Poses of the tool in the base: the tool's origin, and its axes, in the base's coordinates. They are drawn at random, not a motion.
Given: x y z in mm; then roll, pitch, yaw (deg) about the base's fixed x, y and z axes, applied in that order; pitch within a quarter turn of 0, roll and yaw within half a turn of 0.
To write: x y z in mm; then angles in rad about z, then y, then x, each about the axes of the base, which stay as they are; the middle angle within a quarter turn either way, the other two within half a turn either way. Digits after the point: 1 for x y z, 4 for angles.
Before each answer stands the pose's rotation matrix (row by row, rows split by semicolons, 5 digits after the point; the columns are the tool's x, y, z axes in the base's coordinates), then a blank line. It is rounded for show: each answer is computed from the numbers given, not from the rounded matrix.
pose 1, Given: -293.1, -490.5, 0.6, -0.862, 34.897, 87.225
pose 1, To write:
0.03971 -0.99913 0.01267; 0.81922 0.03981 0.57210; -0.57210 -0.01234 0.82009

-293.1, -490.5, 0.6, 1.5311, 0.0127, -0.6091
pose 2, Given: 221.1, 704.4, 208.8, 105.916, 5.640, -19.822
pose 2, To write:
0.93620 -0.00408 -0.35145; -0.33746 -0.29003 -0.89555; -0.09828 0.95701 -0.27290

221.1, 704.4, 208.8, 0.0044, -0.3591, 1.8666
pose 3, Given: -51.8, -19.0, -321.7, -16.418, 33.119, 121.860
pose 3, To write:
-0.44209 -0.73319 -0.51670; 0.71135 -0.63749 0.29595; -0.54638 -0.23672 0.80339

-51.8, -19.0, -321.7, 2.1134, -0.5430, -0.3530
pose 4, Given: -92.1, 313.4, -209.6, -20.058, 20.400, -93.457
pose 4, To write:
-0.05652 0.94485 0.32260; -0.93558 0.06269 -0.34751; -0.34857 -0.32146 0.88043

-92.1, 313.4, -209.6, -1.6305, 0.3285, 0.3759
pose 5, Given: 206.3, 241.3, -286.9, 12.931, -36.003, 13.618
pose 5, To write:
0.78624 -0.35732 -0.50413; 0.19047 0.91627 -0.35238; 0.58783 0.18103 0.78847

206.3, 241.3, -286.9, 0.4266, -0.5284, 0.4203
